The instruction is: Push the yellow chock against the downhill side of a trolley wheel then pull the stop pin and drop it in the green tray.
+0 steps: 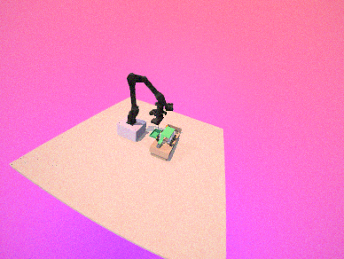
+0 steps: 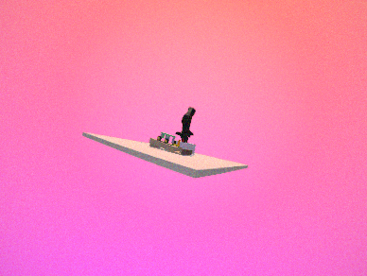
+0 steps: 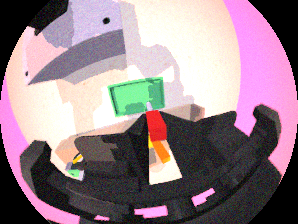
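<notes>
Right now my gripper tip is 8 cm short of the yellow chock, 2 cm to the left of it and 3 cm above it. The rest, counted from my gripper tip: trolley: 12 cm ahead, 11 cm to the right; red-headed stop pin: right at my gripper tip.
</notes>
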